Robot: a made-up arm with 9 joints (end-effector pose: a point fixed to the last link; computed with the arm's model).
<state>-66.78 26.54 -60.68 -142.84 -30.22 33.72 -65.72 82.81 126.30</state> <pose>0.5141 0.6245 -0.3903 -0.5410 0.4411 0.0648 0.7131</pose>
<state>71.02 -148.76 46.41 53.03 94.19 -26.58 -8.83 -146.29 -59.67</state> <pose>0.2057 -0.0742 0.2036 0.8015 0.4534 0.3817 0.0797</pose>
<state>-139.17 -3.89 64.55 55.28 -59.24 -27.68 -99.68 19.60 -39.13</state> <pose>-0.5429 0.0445 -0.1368 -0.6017 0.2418 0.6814 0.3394</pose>
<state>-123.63 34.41 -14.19 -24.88 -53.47 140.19 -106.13 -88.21 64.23</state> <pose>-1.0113 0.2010 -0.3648 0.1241 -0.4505 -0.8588 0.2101</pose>
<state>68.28 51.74 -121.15 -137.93 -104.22 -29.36 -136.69 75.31 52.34</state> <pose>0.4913 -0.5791 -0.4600 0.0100 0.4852 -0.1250 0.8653</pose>
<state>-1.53 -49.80 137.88 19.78 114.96 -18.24 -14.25 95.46 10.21</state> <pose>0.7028 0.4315 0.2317 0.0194 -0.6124 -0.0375 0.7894</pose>
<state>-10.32 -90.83 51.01 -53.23 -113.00 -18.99 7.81 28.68 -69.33</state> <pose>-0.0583 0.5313 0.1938 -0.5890 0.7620 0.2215 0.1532</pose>
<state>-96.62 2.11 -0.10 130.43 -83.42 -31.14 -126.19 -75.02 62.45</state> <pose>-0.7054 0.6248 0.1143 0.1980 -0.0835 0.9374 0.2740</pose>
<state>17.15 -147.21 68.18 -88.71 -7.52 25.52 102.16 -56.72 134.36</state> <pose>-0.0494 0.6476 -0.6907 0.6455 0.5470 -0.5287 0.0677</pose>
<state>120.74 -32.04 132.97 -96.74 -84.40 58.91 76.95 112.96 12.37</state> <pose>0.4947 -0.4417 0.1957 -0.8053 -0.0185 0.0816 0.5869</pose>
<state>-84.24 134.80 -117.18 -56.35 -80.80 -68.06 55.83 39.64 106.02</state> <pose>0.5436 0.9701 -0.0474 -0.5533 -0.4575 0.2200 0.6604</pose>
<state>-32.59 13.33 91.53 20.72 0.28 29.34 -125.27 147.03 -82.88</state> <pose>0.2613 0.5745 -0.0971 0.2333 0.8105 0.1630 0.5119</pose>
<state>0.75 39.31 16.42 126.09 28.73 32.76 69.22 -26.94 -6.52</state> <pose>0.2896 0.2447 -0.0876 0.1702 0.6803 0.0991 0.7059</pose>
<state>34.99 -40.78 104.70 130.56 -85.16 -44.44 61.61 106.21 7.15</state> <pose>0.4057 -0.5991 0.0498 -0.8006 0.4321 0.3706 0.1871</pose>
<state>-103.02 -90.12 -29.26 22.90 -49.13 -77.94 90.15 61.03 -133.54</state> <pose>-0.3666 0.8162 0.4179 0.0421 0.6813 0.7146 0.1531</pose>
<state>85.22 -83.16 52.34 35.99 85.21 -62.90 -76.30 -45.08 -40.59</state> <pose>0.2068 -0.4427 0.1838 -0.2960 0.6371 -0.0114 0.7116</pose>
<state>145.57 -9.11 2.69 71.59 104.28 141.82 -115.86 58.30 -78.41</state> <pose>-0.1484 -0.3124 0.1214 -0.0964 0.1220 -0.5989 0.7856</pose>
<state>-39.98 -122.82 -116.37 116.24 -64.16 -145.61 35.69 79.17 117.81</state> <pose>0.4571 0.6087 0.5449 0.8839 0.2969 0.3410 0.1192</pose>
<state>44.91 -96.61 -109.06 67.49 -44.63 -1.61 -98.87 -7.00 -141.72</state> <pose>-0.1167 -0.4106 0.1200 0.5596 -0.2559 -0.7341 0.2872</pose>
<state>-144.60 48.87 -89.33 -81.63 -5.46 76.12 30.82 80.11 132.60</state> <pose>-0.2628 0.1454 0.5093 -0.4968 -0.1424 -0.6763 0.5249</pose>
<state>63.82 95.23 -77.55 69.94 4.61 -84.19 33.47 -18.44 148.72</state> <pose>0.4211 -0.1688 -0.8805 -0.7503 0.3834 0.4266 0.3288</pose>
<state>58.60 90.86 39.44 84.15 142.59 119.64 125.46 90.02 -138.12</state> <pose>0.5068 -0.3606 -0.4985 0.4938 0.6551 -0.1966 0.5369</pose>
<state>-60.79 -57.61 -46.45 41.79 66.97 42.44 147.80 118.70 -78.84</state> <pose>0.2787 0.4674 0.1246 0.3385 0.5736 -0.1591 0.7288</pose>
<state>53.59 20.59 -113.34 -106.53 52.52 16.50 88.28 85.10 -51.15</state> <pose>0.1586 -0.4097 0.2141 -0.2146 0.4901 0.7454 0.3977</pose>
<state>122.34 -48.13 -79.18 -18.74 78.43 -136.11 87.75 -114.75 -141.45</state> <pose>-0.4753 -0.0978 0.3556 -0.2296 -0.1218 0.7461 0.6131</pose>
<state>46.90 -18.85 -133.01 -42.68 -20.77 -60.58 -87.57 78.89 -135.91</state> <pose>0.2409 -0.0636 -0.3264 0.3456 0.9085 0.0425 0.2310</pose>
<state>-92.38 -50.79 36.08 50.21 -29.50 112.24 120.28 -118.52 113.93</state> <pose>-0.4380 1.0597 -0.2374 -0.3574 0.0538 0.7480 0.5567</pose>
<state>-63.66 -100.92 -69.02 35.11 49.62 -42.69 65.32 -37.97 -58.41</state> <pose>0.0170 0.3415 0.1120 0.8699 -0.0899 -0.4604 0.1528</pose>
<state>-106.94 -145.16 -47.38 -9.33 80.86 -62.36 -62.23 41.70 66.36</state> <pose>-0.0803 0.6358 -0.1232 -0.4689 -0.5799 0.6352 0.2008</pose>
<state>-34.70 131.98 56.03 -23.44 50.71 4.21 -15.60 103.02 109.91</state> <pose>-0.5867 -0.0056 -0.1871 -0.0526 0.1823 -0.9651 0.1805</pose>
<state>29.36 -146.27 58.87 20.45 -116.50 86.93 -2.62 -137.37 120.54</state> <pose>0.4334 -0.2555 -0.1141 -0.6756 0.6869 -0.0541 0.2625</pose>
